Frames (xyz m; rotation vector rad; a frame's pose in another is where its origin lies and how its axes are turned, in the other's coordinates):
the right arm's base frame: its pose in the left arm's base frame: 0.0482 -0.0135 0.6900 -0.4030 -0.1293 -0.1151
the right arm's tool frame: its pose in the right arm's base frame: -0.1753 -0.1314 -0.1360 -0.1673 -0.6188 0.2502
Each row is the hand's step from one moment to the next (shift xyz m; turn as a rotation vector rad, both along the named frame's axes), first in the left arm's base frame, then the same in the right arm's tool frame.
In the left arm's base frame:
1: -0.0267 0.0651 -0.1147 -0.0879 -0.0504 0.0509
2: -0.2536 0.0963 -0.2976 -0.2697 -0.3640 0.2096
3: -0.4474 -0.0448 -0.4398 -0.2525 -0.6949 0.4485
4: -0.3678 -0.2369 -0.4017 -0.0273 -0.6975 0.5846
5: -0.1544 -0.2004 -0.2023 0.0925 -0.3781 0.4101
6: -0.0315 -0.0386 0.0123 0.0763 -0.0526 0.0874
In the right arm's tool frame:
1: -0.0523 0.1216 -0.0241 -0.0610 -0.0688 0.0664
2: -0.3047 0.2620 0.0258 -0.2453 -0.4103 0.1437
3: -0.5815 0.2396 0.0027 -0.2452 -0.8186 0.1326
4: -0.5802 0.0614 -0.1110 -0.0063 -0.9080 0.0677
5: -0.3020 -0.0346 -0.1120 0.1254 -0.5508 0.0238
6: -0.0333 -0.0375 0.0110 0.0809 -0.0964 -0.0195

